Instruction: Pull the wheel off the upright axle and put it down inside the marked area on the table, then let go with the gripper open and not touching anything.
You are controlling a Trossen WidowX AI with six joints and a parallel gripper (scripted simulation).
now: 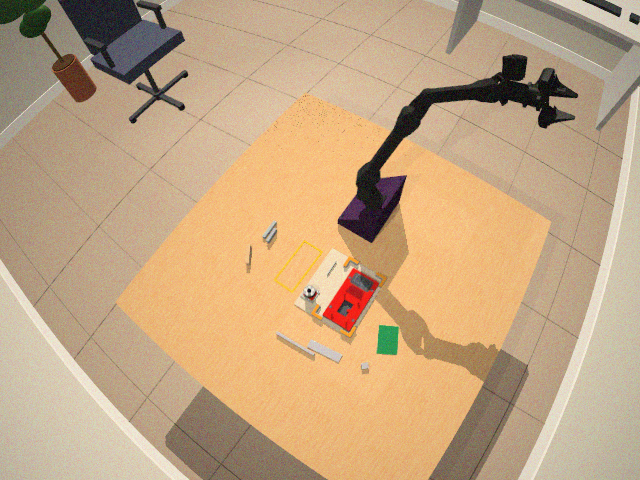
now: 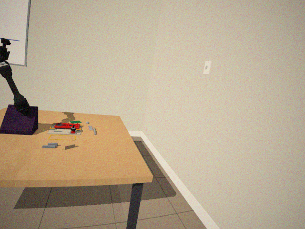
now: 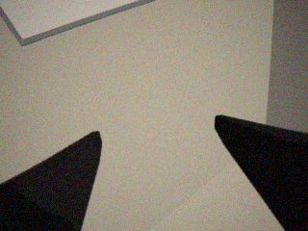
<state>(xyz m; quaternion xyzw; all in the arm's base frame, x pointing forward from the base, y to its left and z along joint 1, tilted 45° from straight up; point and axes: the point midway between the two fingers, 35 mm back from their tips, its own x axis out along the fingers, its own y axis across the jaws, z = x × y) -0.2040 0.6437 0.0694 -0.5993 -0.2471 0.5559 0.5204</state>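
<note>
My gripper tip is 620 mm above the beige baseplate, 560 mm short of it and 410 mm to the left of it. Round my gripper tip: green card (630 mm below, 630 mm ahead, 200 mm to the right).
</note>
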